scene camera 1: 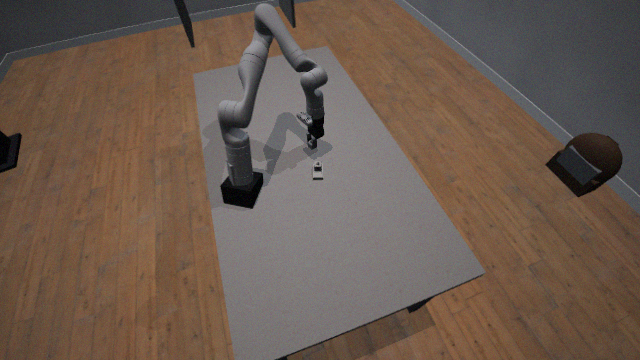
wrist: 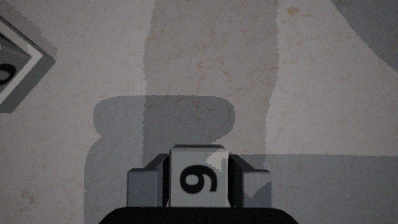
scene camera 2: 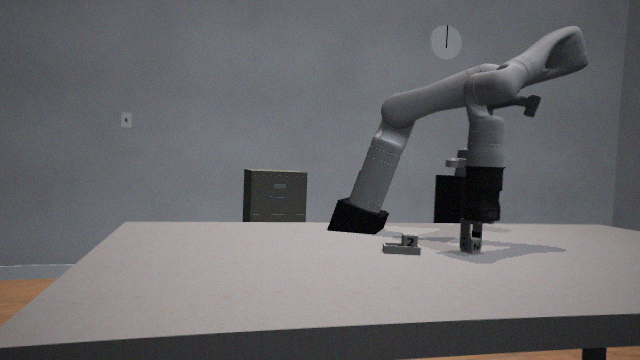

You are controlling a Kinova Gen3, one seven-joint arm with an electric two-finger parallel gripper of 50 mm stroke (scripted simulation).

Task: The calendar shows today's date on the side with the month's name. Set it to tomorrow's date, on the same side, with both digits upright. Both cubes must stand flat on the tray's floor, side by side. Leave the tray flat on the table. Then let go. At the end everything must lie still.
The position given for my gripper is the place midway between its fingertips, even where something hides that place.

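Note:
My gripper (scene camera 2: 470,247) is visible, and the wrist view shows the gripper too (wrist: 198,172). A digit cube is at (wrist: 198,174).

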